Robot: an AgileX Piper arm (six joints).
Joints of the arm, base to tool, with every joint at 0 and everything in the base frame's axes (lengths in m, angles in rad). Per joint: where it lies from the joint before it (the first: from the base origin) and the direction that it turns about. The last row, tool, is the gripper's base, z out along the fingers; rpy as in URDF.
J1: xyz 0 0 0.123 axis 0 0 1
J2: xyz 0 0 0 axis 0 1 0
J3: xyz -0.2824 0 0.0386 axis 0 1 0
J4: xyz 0.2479 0 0.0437 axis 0.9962 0 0.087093
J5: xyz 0 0 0 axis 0 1 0
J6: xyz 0.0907 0 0.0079 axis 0.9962 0 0.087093
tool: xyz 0 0 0 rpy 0 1.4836 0
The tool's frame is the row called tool.
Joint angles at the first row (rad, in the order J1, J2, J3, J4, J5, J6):
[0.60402, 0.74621, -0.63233, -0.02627, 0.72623, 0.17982]
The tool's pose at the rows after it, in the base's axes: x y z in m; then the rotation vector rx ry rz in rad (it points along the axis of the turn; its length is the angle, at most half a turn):
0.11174 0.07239 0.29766 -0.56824 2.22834 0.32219
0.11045 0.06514 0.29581 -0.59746 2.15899 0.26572
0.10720 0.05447 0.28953 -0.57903 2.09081 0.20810
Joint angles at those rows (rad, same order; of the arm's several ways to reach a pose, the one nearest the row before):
[0.59213, 0.71927, -0.61948, -0.03938, 0.69592, 0.11137]
[0.55791, 0.68264, -0.58878, -0.05823, 0.65076, 0.04696]
[0.50233, 0.62631, -0.53335, -0.07678, 0.58752, 0.00328]

